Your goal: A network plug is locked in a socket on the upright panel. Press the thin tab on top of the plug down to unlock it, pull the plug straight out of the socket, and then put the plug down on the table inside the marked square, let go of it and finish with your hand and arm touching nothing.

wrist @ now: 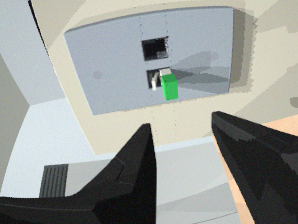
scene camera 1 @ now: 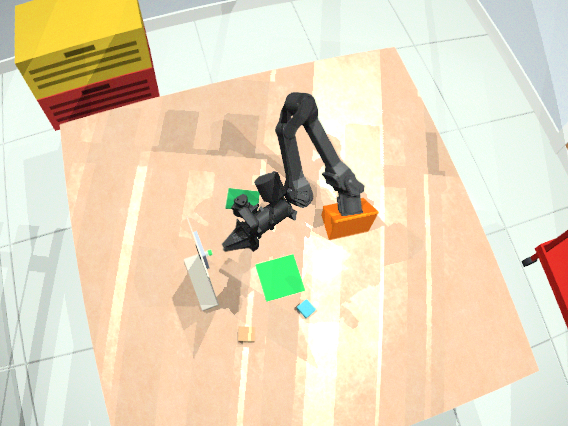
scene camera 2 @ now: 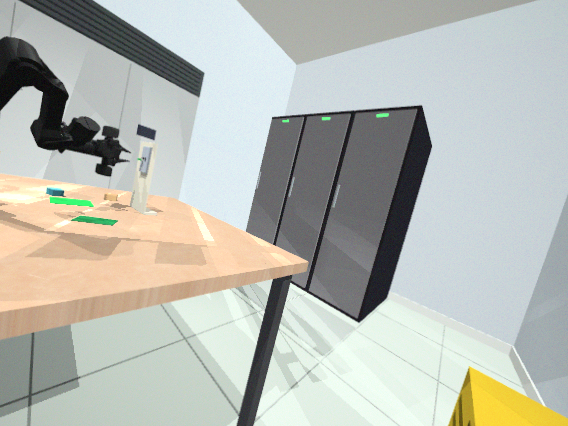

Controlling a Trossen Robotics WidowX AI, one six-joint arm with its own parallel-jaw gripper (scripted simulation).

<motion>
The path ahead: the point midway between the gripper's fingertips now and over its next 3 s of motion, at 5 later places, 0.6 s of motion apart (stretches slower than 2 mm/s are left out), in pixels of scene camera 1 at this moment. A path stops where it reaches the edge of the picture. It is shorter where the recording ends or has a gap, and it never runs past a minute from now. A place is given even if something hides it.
The gripper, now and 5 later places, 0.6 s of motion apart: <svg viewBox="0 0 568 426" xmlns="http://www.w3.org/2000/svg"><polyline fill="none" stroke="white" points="222,248 213,251 208,253 207,253 210,252 214,251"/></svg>
</motion>
